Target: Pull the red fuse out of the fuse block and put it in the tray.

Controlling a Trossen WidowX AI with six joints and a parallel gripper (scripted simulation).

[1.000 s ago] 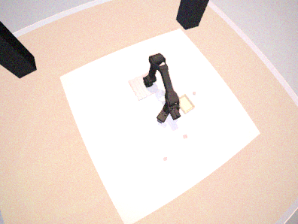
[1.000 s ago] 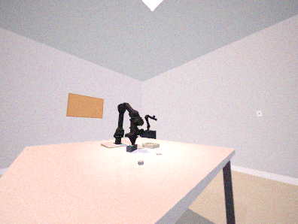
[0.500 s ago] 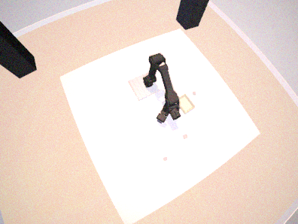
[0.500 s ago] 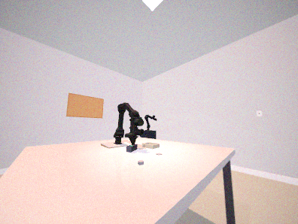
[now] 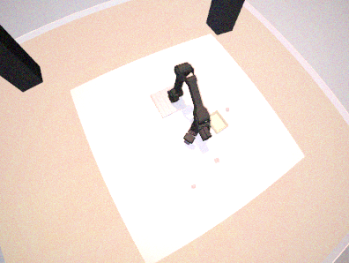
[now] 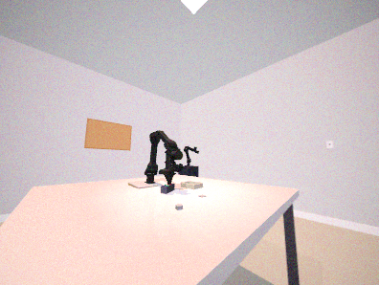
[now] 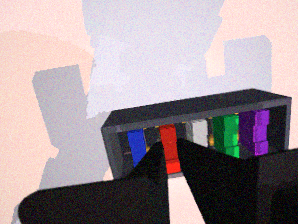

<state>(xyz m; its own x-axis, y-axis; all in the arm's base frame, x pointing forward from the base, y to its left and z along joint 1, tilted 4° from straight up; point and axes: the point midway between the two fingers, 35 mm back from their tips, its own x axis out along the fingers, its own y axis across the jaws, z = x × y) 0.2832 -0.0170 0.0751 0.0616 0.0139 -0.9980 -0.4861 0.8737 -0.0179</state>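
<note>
My gripper tip is now 10 mm past the blue fuse, 20 mm to the right of it and 10 mm above it. Round my gripper tip: red fuse: 10 mm below; then green fuse: 20 mm ahead, 30 mm to the right, 10 mm below; then white fuse: 10 mm ahead, 20 mm to the right, 10 mm below.
</note>
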